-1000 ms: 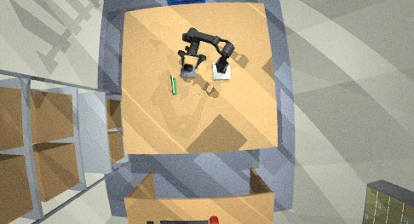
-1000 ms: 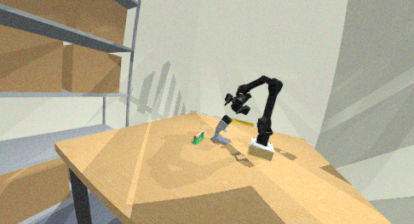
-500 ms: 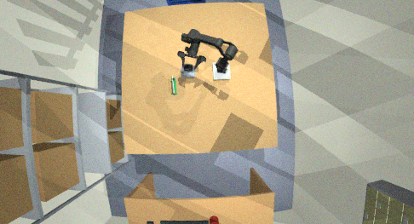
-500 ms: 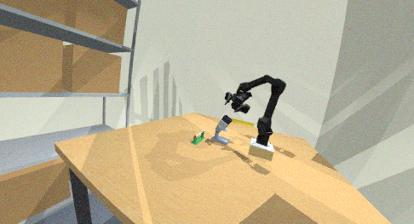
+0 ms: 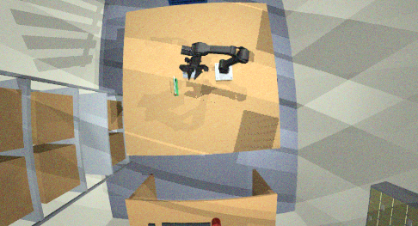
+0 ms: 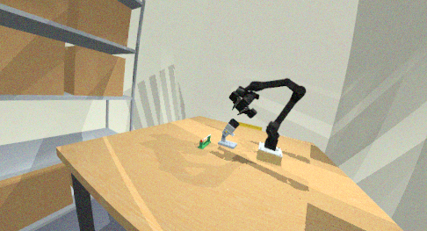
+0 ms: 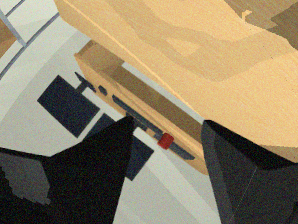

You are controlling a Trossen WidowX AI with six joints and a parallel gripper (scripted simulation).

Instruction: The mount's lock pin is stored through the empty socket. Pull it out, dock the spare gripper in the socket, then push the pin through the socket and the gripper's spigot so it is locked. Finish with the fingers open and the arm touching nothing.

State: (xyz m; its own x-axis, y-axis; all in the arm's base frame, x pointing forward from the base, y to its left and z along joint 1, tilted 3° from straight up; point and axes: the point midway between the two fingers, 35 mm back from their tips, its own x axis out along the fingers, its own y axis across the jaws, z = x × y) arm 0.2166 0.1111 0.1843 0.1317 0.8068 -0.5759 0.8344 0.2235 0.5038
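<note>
Right now my gripper tip is 150 mm short of the green holder, 30 mm to the right of it and 220 mm above it. From my gripper tip the other things lie so: grey mount: 60 mm ahead, 100 mm to the right, 190 mm below; then spare gripper: 50 mm ahead, 100 mm to the right, 120 mm below.
</note>
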